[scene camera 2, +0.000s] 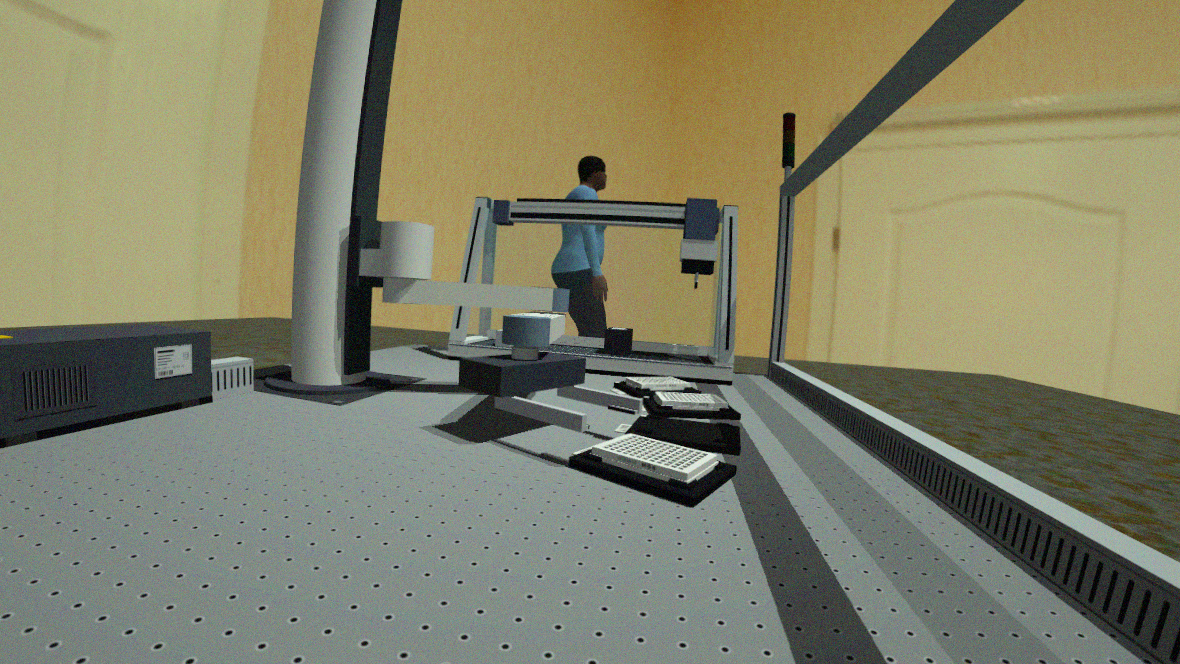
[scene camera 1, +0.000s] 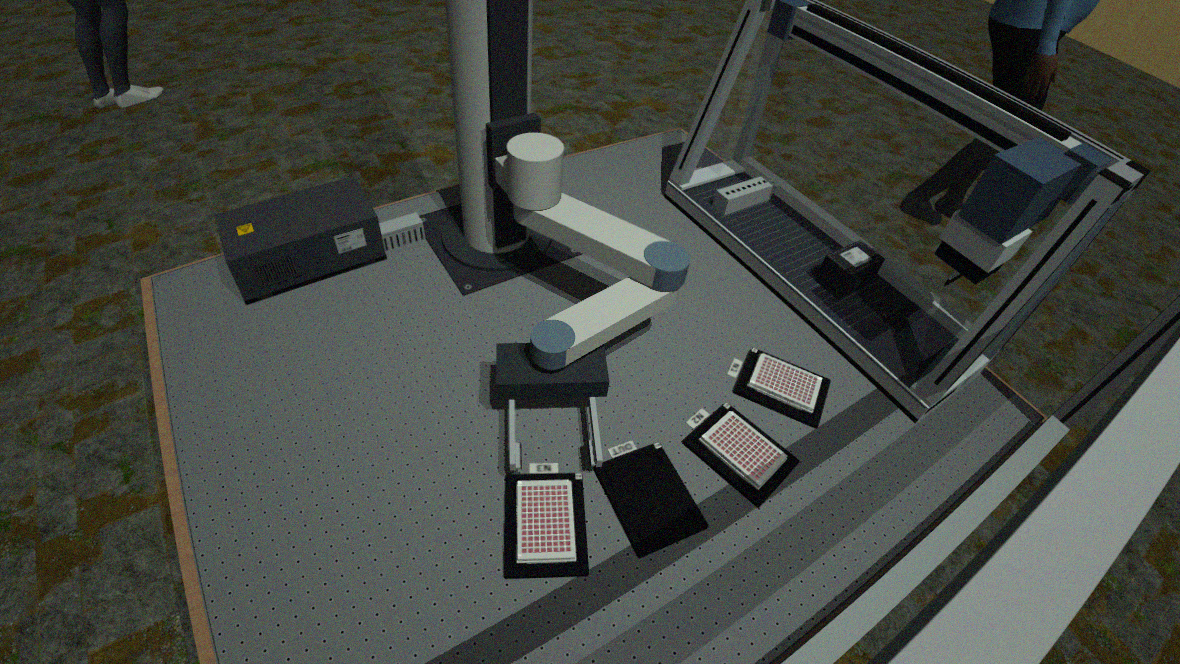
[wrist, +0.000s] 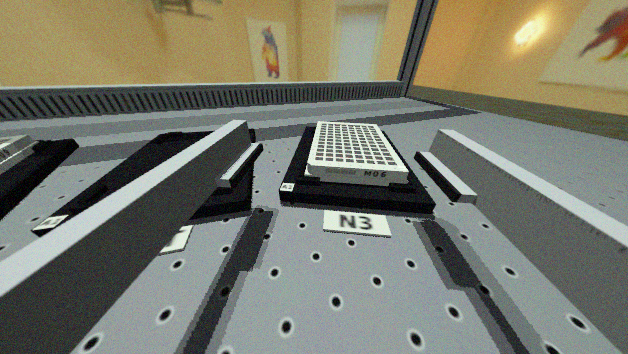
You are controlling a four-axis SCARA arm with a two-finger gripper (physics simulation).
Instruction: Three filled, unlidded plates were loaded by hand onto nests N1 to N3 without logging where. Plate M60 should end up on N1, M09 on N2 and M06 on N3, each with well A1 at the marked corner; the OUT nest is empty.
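Places are measured from the arm's base along level axes (x ahead, y left, z up), in millimetres.
Pixels of known places: gripper, fingertip midpoint: [scene camera 2: 615, 414] [scene camera 1: 556, 465] [wrist: 338, 139]; arm's base, link origin: [scene camera 2: 329, 387] [scene camera 1: 497, 239].
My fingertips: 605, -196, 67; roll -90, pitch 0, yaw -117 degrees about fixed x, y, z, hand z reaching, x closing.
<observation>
Ahead of a thing's pixels: the offset from my fingertips to its top centre, as dx, dy, dz. "spot": to the spot under its first point.
My gripper [scene camera 1: 554, 462] [scene camera 2: 613, 414] [wrist: 338, 139] is open and empty, low over the table, on the arm side of nest N3 @[+55, -49, -36] [scene camera 1: 510, 528] [wrist: 357, 199]. In the wrist view plate M06 @[+55, -50, -28] [scene camera 1: 545, 520] [scene camera 2: 656, 458] [wrist: 354, 144] sits on N3 between the fingers' lines, beyond the tips; the A1 tag @[spot: +14, +34, -42] [wrist: 287, 187] is at the nest's near left corner. The OUT nest @[+99, +114, -36] [scene camera 1: 651, 501] [scene camera 2: 684, 435] [wrist: 145, 160] is empty. A plate @[+114, +300, -28] [scene camera 1: 744, 448] [scene camera 2: 689, 401] sits on N2, its code cut off in the wrist view. Another plate @[+48, +470, -28] [scene camera 1: 787, 381] [scene camera 2: 660, 384] sits on N1, its code unreadable.
The arm's column [scene camera 1: 472, 123] [scene camera 2: 330, 206] stands behind the nests. A gantry machine [scene camera 1: 825, 350] [scene camera 2: 730, 289] stands beyond N1. A dark box @[spot: -641, -210, +59] [scene camera 1: 301, 239] [scene camera 2: 99, 379] is at the left. A slotted rail [scene camera 2: 973, 483] [wrist: 200, 96] runs along the table's outer edge.
</observation>
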